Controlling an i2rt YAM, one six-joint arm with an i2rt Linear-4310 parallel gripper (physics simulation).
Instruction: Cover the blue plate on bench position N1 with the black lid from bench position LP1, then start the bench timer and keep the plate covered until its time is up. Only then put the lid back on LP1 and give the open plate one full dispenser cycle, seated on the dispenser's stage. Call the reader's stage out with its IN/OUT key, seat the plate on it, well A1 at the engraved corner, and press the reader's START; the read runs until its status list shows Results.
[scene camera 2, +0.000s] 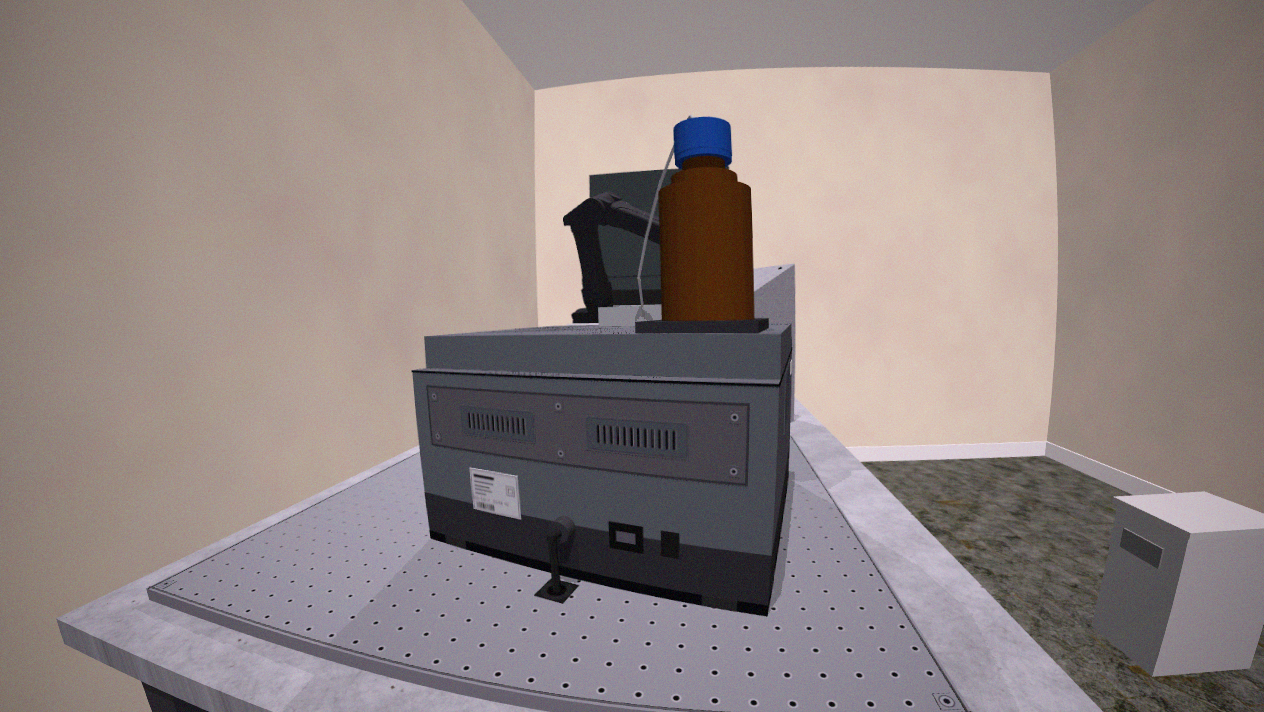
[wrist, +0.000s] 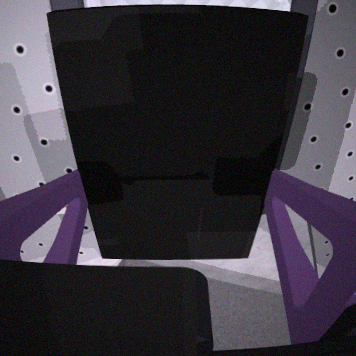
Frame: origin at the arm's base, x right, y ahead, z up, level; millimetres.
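Seen in the pictures: gripper, fingertip midpoint: (wrist: 175, 178).
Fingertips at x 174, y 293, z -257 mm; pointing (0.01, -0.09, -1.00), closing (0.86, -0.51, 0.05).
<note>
A point is followed by its place in that frame.
The black lid (wrist: 175, 100) @[x 195, y 329, z -251 mm] fills the middle of the wrist view, held between the purple fingers of my gripper (wrist: 175, 178) @[x 174, y 293, z -257 mm], one at each long side. My gripper is shut on the lid. The lid is over the perforated bench board, and dark edges show beyond its far end and right side. A pale, patterned strip (wrist: 185, 4) shows past the lid's far edge; I cannot tell whether it is the plate. In scene camera 2 the dark arm (scene camera 2: 590, 256) @[x 81, y 334, z 98 mm] shows behind the bottle, and its gripper is hidden. The blue plate and timer cannot be made out.
A large grey instrument (scene camera 2: 601, 442) @[x -714, y 204, z -158 mm] stands on the perforated board (scene camera 2: 353, 566) @[x -716, y 469, z -298 mm], its vented side towards scene camera 2. An amber bottle (scene camera 2: 705, 252) @[x -700, y 115, z -2 mm] with a blue cap (scene camera 2: 702, 139) @[x -684, y 112, z 101 mm] and a thin tube stands on top. A white box (scene camera 2: 1216, 592) is on the floor at right.
</note>
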